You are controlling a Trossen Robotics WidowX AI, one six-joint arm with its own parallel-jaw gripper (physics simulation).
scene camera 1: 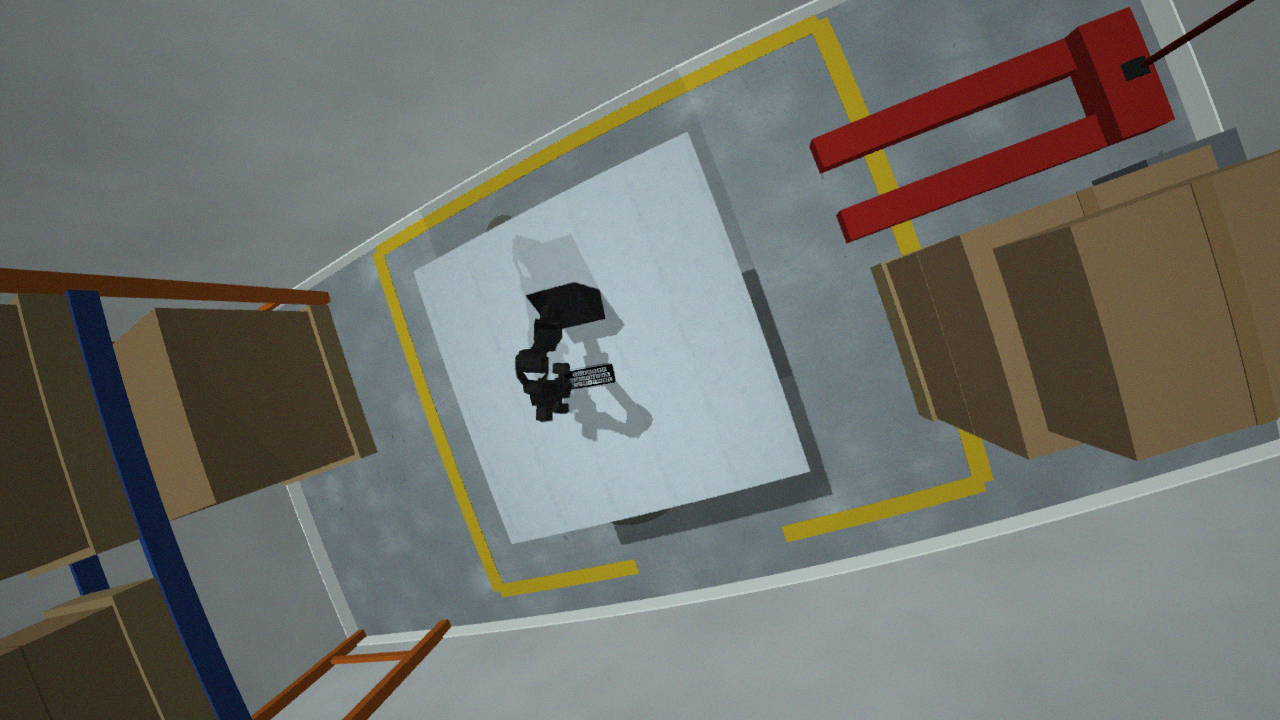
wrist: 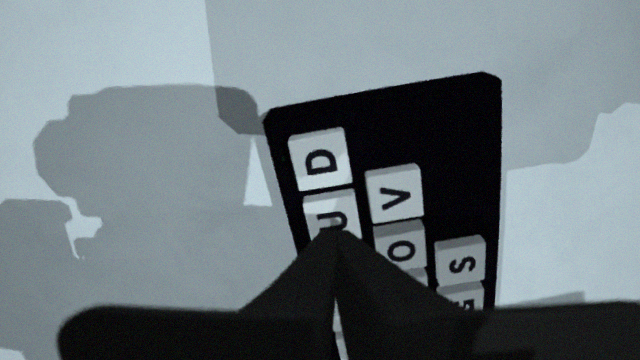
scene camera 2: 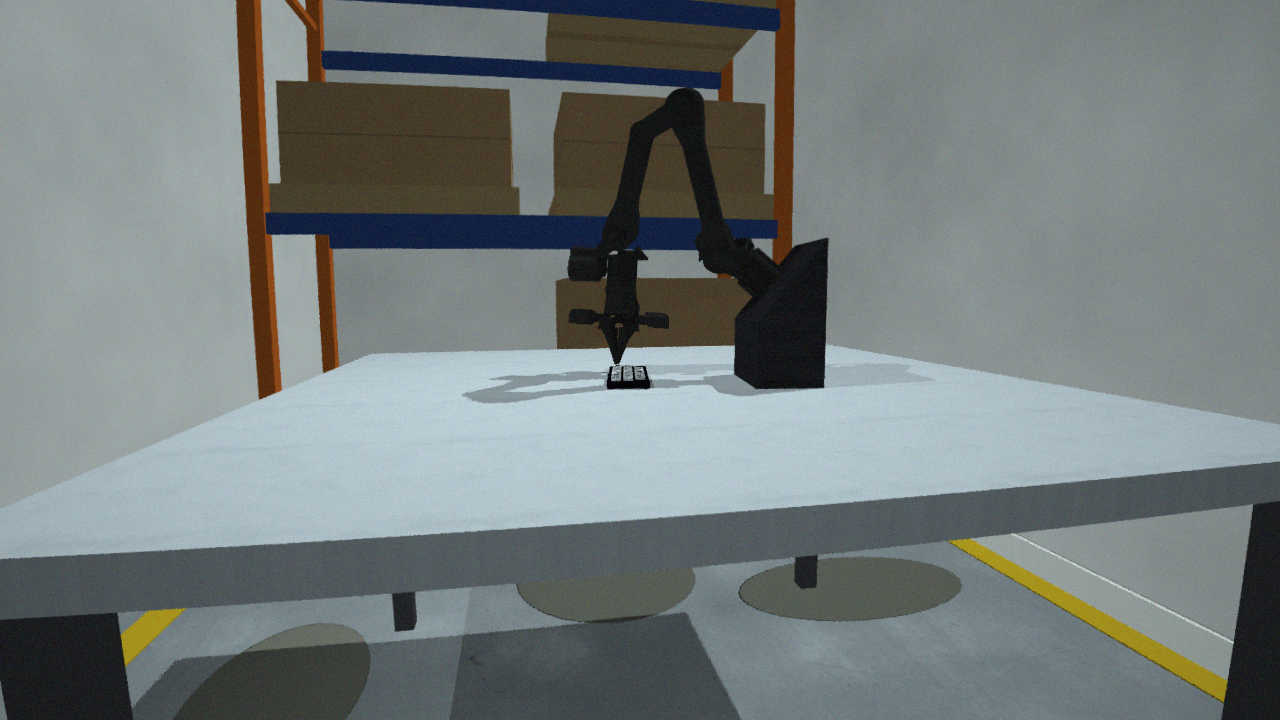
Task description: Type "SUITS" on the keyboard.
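Seen in the pictures: gripper, fingertip midpoint: (scene camera 1: 571, 385) (wrist: 333, 243) (scene camera 2: 616, 363); arm's base, origin of the base link: (scene camera 1: 550, 310) (scene camera 2: 769, 282).
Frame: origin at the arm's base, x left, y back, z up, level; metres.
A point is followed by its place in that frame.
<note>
The black keyboard (scene camera 1: 612, 368) @[x 0.081, y -0.263, z -0.165 m] (scene camera 2: 628, 386) @[x 0.077, y -0.281, z -0.170 m] (wrist: 460, 130) @[x -0.116, y -0.222, z -0.163 m] lies flat on the white table, with light keys in three rows. In the wrist view the U key (wrist: 330, 210) @[x -0.107, y -0.267, z -0.157 m] is partly covered by the fingertips. The D key (wrist: 321, 160) @[x -0.124, y -0.264, z -0.157 m] is above it, the V key (wrist: 395, 194) @[x -0.105, y -0.247, z -0.157 m] and O key (wrist: 401, 249) @[x -0.085, y -0.251, z -0.157 m] are to its right, and the S key (wrist: 461, 262) @[x -0.072, y -0.233, z -0.157 m] is further right. The I and T keys cannot be made out. My gripper (scene camera 2: 616, 361) @[x -0.098, y -0.270, z -0.153 m] (wrist: 333, 243) @[x -0.098, y -0.270, z -0.153 m] is shut and empty, pointing down with its tips at the lower edge of the U key, very close above the keyboard or touching it.
The arm's black base (scene camera 1: 572, 304) @[x 0.084, y -0.011, z 0.003 m] (scene camera 2: 783, 331) @[x 0.130, y -0.032, z -0.080 m] stands on the white table (scene camera 1: 698, 358) @[x 0.400, y -0.341, z -0.175 m] (scene camera 2: 626, 465) @[x 0.509, y -0.366, z -0.175 m]. Around it are a rack (scene camera 2: 255, 197) with cardboard boxes (scene camera 2: 393, 134), a red pallet jack (scene camera 1: 975, 179) and stacked boxes (scene camera 1: 1145, 331). Arm shadows fall across the table.
</note>
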